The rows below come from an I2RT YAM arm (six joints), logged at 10 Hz.
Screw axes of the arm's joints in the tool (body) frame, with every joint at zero. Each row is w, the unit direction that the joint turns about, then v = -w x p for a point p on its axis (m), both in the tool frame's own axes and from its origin. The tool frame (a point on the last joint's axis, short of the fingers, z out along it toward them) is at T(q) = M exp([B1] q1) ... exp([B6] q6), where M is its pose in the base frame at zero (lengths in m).
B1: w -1 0 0 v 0.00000 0.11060 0.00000
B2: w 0 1 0 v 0.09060 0.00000 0.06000
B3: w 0 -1 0 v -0.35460 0.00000 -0.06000
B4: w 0 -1 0 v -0.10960 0.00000 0.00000
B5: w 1 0 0 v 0.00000 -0.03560 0.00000
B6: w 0 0 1 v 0.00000 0.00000 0.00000
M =
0 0 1 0.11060
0 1 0 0.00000
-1 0 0 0.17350
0 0 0 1
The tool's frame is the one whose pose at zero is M.
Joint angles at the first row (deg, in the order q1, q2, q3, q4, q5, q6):
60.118 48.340 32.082 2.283 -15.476 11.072
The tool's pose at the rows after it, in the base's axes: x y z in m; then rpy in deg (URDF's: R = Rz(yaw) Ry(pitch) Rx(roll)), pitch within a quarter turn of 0, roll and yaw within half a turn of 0:
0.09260 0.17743 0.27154 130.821 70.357 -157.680
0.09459 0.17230 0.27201 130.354 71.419 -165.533
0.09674 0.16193 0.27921 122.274 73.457 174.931
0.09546 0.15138 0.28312 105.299 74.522 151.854
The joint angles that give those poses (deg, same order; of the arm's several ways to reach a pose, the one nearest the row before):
60.206 47.640 31.028 3.596 -12.662 12.215
60.291 46.235 30.323 3.955 -5.213 13.267
60.381 43.426 29.885 4.737 6.563 15.112
60.380 40.172 28.042 7.982 13.261 15.908

